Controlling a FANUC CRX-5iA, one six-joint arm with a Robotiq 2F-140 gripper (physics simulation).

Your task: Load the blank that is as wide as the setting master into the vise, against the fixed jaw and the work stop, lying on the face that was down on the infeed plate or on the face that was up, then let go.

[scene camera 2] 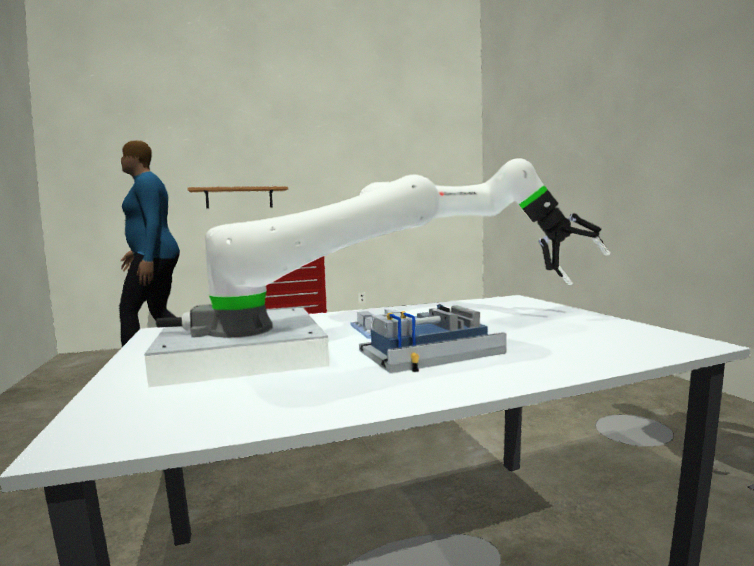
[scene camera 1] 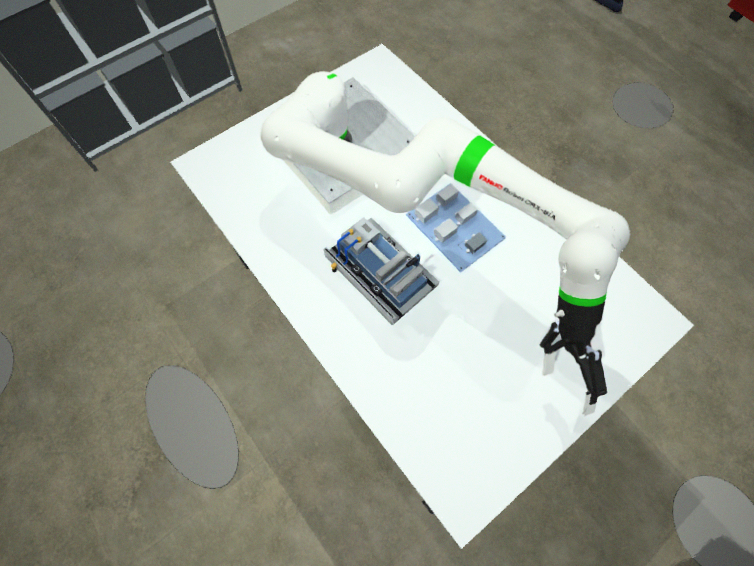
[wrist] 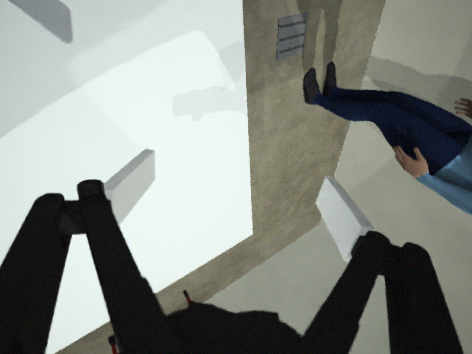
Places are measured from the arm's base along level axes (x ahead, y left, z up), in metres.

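Where they show: gripper, fingertip midpoint: (scene camera 2: 589, 269) (scene camera 1: 566, 392) (wrist: 238, 177); arm's base, origin of the base link: (scene camera 2: 240, 330).
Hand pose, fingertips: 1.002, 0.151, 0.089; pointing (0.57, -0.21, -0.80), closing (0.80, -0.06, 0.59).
Things, the pixels of their top centre, and the offset from my fingertips, as dx, dy, dz. "spot": a spot on its surface instead.
- blue infeed plate, middle of its top: (scene camera 1: 455, 225) -0.579, +0.076, -0.151
- blue-grey vise, middle of its top: (scene camera 2: 430, 312) (scene camera 1: 381, 255) -0.554, -0.201, -0.060
- dark piece, surface spot: (scene camera 1: 414, 260) spot: -0.498, -0.126, -0.064
My gripper (scene camera 1: 568, 383) (scene camera 2: 584, 261) (wrist: 238, 177) is open and empty, high over the table's far end, away from vise and plate. The blue infeed plate (scene camera 1: 459, 258) bears several grey blocks, among them light ones (scene camera 1: 447, 194) (scene camera 1: 426, 210) (scene camera 1: 445, 229) and a darker one (scene camera 1: 475, 242); which matches the setting master in width I cannot tell. The blue-grey vise (scene camera 1: 365, 263) (scene camera 2: 465, 332) stands beside the plate. Its end jaw (scene camera 1: 406, 280) and screw-side jaw (scene camera 1: 392, 268) stand apart, with no block seen between. A dark piece (scene camera 1: 414, 260), possibly the work stop, stands beside them.
The arm's base stands on a grey plinth (scene camera 1: 365, 121) (scene camera 2: 237, 359) behind the vise. Blue hoses (scene camera 1: 342, 243) (scene camera 2: 399, 330) rise at the vise's rear end. The arm's forearm passes beside and above the infeed plate. A person (wrist: 390, 115) stands beyond the table edge in the wrist view.
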